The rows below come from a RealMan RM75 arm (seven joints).
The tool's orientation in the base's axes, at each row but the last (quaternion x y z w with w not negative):
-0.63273, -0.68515, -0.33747, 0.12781
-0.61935, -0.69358, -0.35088, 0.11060
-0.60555, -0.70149, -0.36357, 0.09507
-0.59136, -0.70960, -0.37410, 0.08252
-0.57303, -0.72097, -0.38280, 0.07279
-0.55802, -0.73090, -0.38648, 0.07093
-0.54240, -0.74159, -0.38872, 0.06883
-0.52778, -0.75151, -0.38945, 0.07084
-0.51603, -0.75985, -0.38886, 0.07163
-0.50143, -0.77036, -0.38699, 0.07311
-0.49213, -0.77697, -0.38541, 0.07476
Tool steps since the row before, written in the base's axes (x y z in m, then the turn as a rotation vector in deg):
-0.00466, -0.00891, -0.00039, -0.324, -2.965, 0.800
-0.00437, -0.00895, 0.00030, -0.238, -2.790, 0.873
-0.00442, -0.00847, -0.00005, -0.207, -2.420, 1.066
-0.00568, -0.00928, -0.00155, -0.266, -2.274, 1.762
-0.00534, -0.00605, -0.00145, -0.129, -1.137, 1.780
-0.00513, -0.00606, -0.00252, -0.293, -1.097, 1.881
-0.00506, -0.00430, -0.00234, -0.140, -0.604, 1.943
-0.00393, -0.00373, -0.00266, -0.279, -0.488, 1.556
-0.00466, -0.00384, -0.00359, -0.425, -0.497, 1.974
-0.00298, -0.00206, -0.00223, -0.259, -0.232, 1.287
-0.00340, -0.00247, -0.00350, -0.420, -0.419, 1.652
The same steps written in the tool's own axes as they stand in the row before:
-0.00641, -0.00431, -0.00645, -1.779, 0.016, -2.524
-0.00591, -0.00387, -0.00703, -1.617, 0.120, -2.444
-0.00554, -0.00410, -0.00662, -1.226, 0.225, -2.341
-0.00645, -0.00598, -0.00659, -0.706, 0.477, -2.761
-0.00367, -0.00569, -0.00462, 0.135, 0.663, -2.005
-0.00408, -0.00617, -0.00384, 0.279, 0.573, -2.103
-0.00242, -0.00599, -0.00281, 0.620, 0.789, -1.775
-0.00243, -0.00521, -0.00183, 0.566, 0.490, -1.476
-0.00250, -0.00640, -0.00145, 0.839, 0.582, -1.812
-0.00114, -0.00404, -0.00066, 0.604, 0.412, -1.114
-0.00177, -0.00517, -0.00013, 0.734, 0.431, -1.535

